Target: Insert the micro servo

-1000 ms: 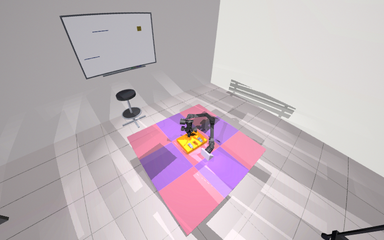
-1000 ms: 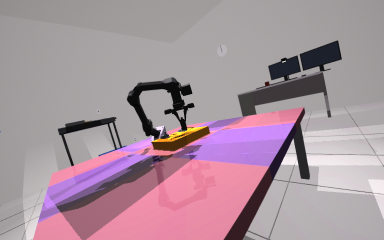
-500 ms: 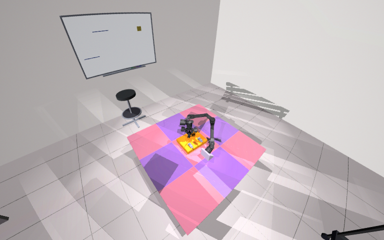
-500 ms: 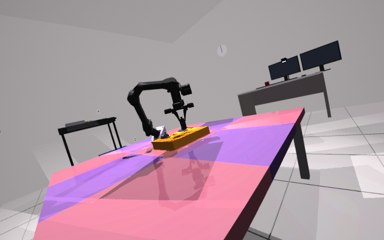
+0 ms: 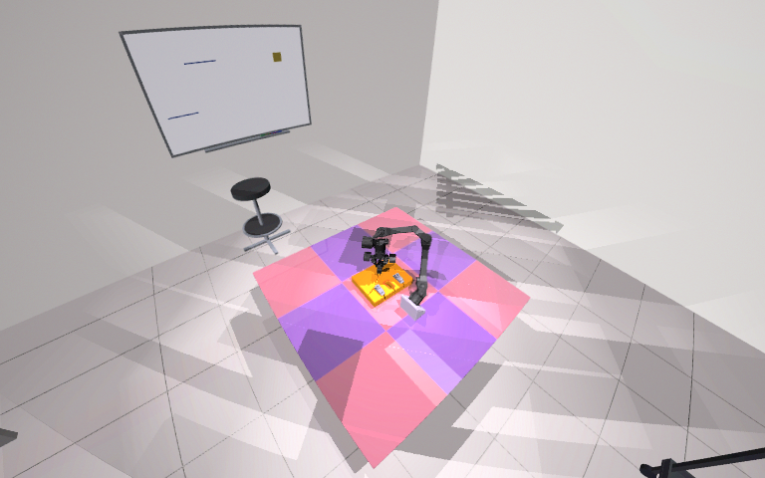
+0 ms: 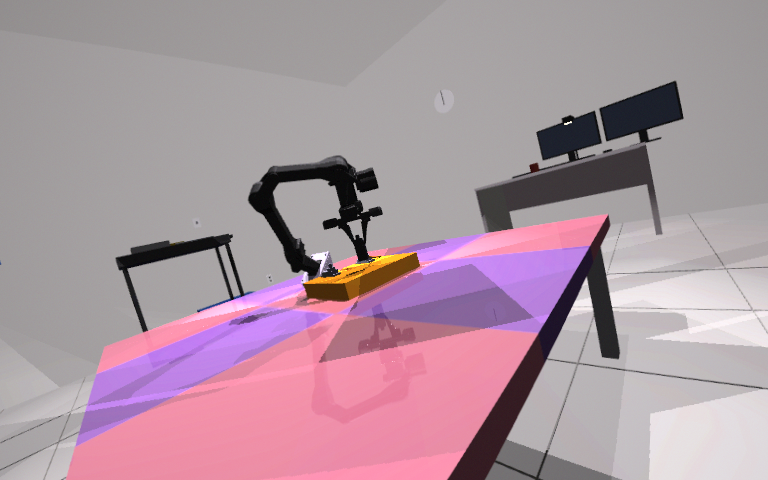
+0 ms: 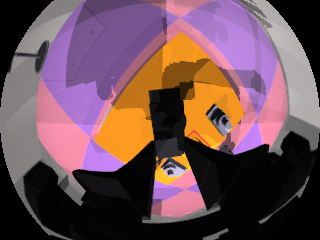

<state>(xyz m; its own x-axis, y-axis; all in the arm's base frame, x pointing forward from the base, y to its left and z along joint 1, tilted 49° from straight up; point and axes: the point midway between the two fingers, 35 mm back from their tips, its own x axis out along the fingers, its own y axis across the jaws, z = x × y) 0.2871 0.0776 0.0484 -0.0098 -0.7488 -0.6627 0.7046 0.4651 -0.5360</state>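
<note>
Now: the orange robot deck 100 mm below my gripper tip and 10 mm ahead of it.
</note>
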